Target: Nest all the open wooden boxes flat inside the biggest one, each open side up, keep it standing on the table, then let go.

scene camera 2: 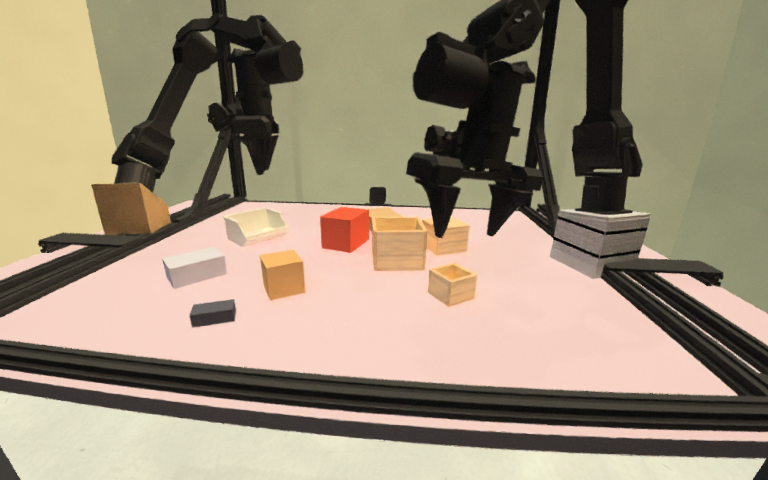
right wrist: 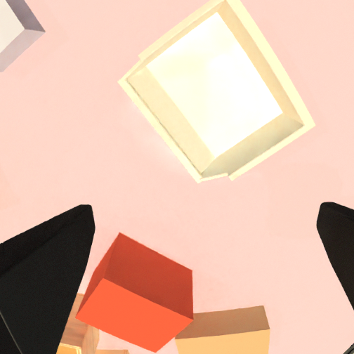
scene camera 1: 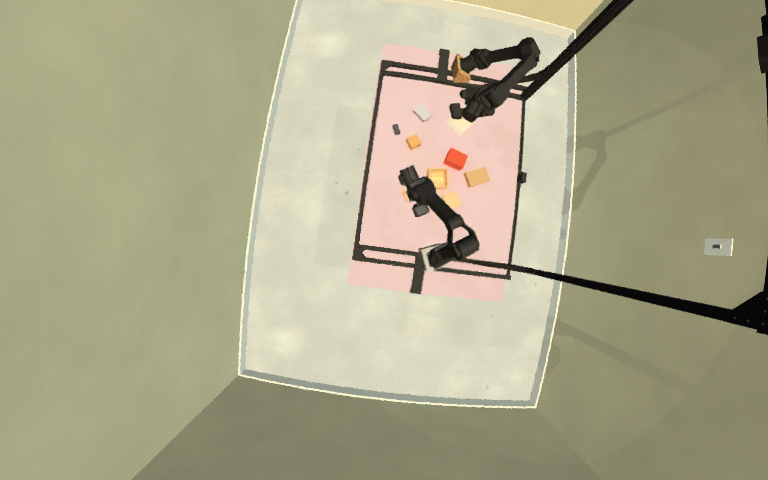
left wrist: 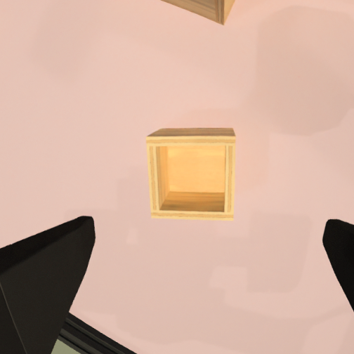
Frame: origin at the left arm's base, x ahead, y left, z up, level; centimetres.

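Where they show: left gripper, fingertip midpoint: (scene camera 2: 465,236); right gripper, fingertip midpoint: (scene camera 2: 263,172); left arm's base at its link origin: (scene camera 2: 602,211) (scene camera 1: 434,257); right arm's base at its link origin: (scene camera 2: 131,194) (scene camera 1: 464,65).
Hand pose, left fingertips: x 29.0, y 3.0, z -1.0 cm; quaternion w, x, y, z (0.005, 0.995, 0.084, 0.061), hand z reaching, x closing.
Each offset is from my left fingertips to the top centre of the thing.
The biggest open wooden box @[dx +4.6, dy -14.3, dz -2.0 cm] (scene camera 1: 437,178) (scene camera 2: 398,244) stands open side up near the middle of the table. A small open wooden box @[dx +1.4, dy -0.1, dz -5.1 cm] (scene camera 1: 405,195) (scene camera 2: 451,285) (left wrist: 191,216) stands open side up apart from it, nearer the front in scene camera 2. A light wooden piece @[dx -6.6, dy -17.9, dz -3.6 cm] (scene camera 1: 451,199) (scene camera 2: 448,240) with a flat, closed top sits close to the big box; whether it is an upturned box cannot be told. My left gripper (scene camera 2: 467,233) (left wrist: 211,230) is open and empty, raised above the small box. My right gripper (right wrist: 208,216) is open and empty, high above the table.
A red block @[dx +11.6, dy -25.4, dz -2.5 cm] (scene camera 1: 455,159) (scene camera 2: 344,229) (right wrist: 140,295) and a tan block @[dx +1.3, dy -33.8, dz -5.5 cm] (scene camera 1: 477,177) (right wrist: 225,337) lie near the big box. A cream bin @[dx +29.0, dy -33.3, dz -3.8 cm] (scene camera 2: 256,227) (right wrist: 200,172), a grey block @[dx +37.8, dy -16.9, dz -5.6 cm] (scene camera 2: 195,268), an orange block @[dx +24.3, dy -8.6, dz -3.9 cm] (scene camera 2: 283,275) and a dark block @[dx +32.9, dy -2.8, dz -7.2 cm] (scene camera 2: 212,313) lie farther left in scene camera 2.
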